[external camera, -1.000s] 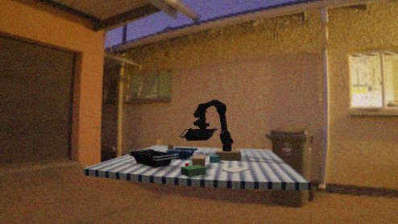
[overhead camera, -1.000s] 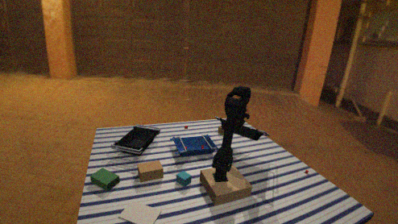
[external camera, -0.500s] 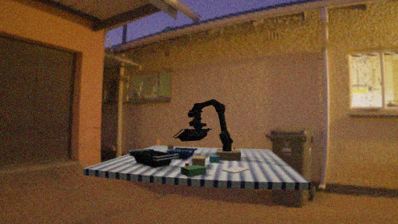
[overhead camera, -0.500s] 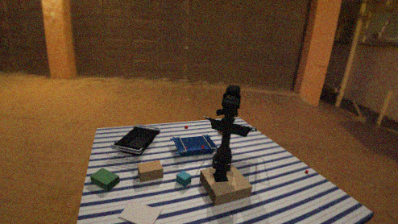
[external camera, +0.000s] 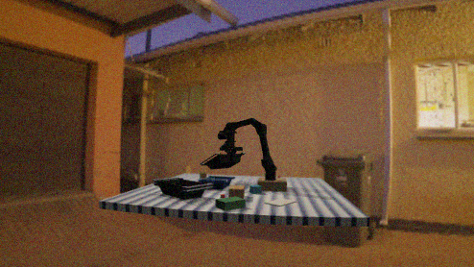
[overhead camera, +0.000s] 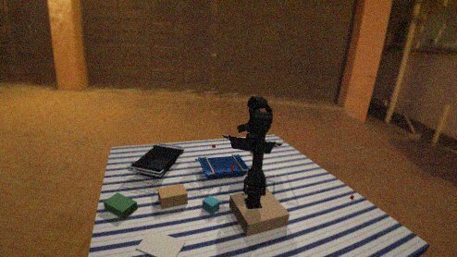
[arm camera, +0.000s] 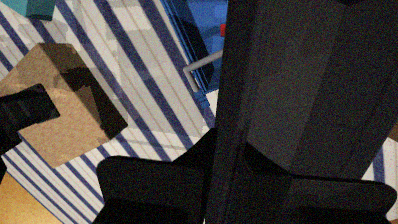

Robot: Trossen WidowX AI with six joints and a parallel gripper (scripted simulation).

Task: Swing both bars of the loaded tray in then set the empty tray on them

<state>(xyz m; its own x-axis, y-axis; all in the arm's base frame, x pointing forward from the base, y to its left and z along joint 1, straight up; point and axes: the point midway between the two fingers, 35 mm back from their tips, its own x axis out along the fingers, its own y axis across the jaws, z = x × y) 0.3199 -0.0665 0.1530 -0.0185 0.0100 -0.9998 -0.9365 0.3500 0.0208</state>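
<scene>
Now: the dark tray 7 cm ahead of my gripper tip and 3 cm to the right of it. Round my gripper tip: teal cube (26 cm behind, 24 cm to the left, 16 cm below); then red block (39 cm ahead, 15 cm to the left, 17 cm below); then tan box (30 cm ahead, 14 cm to the right, 16 cm below).
</scene>
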